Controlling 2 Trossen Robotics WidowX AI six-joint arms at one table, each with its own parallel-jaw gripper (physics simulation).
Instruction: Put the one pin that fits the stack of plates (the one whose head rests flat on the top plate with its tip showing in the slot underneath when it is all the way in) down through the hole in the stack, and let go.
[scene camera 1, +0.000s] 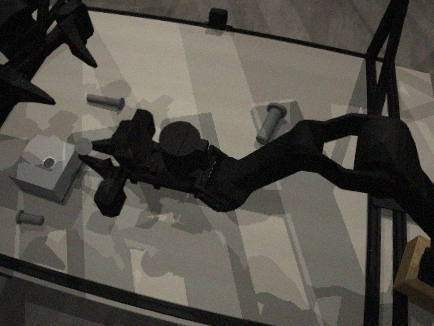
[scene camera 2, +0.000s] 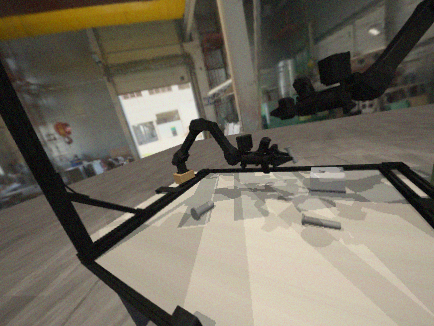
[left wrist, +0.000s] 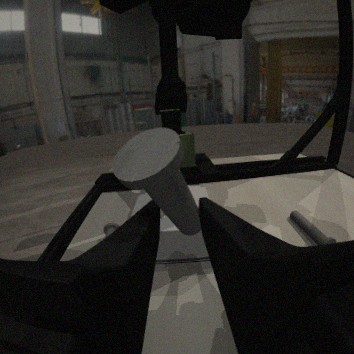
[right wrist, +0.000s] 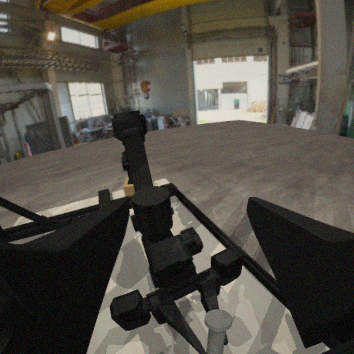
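The plate stack (scene camera 1: 37, 174) (scene camera 2: 327, 182) (left wrist: 186, 248) is a grey block with a round hole in its top. My left gripper (scene camera 1: 87, 151) (scene camera 2: 290, 159) (left wrist: 178, 205) is shut on a grey pin (scene camera 1: 83, 146) (scene camera 2: 292, 154) (left wrist: 169, 192) (right wrist: 218, 321), which is tilted, its wide head up. In scene camera 1 the held pin's head shows beside the stack's upper right corner; in scene camera 2 it is above the table, left of the stack. My right gripper (scene camera 1: 74, 84) (right wrist: 188, 205) is open and empty, raised high in scene camera 2, apart from pin and stack.
A long slim pin (scene camera 1: 105, 101) (scene camera 2: 321, 222) (left wrist: 311, 226) lies on the table. A thick pin (scene camera 1: 271, 123) (scene camera 2: 202, 210) lies farther right in scene camera 1. A short pin (scene camera 1: 30, 218) lies below the stack there. A black frame (scene camera 1: 295, 41) (scene camera 2: 280, 169) edges the table.
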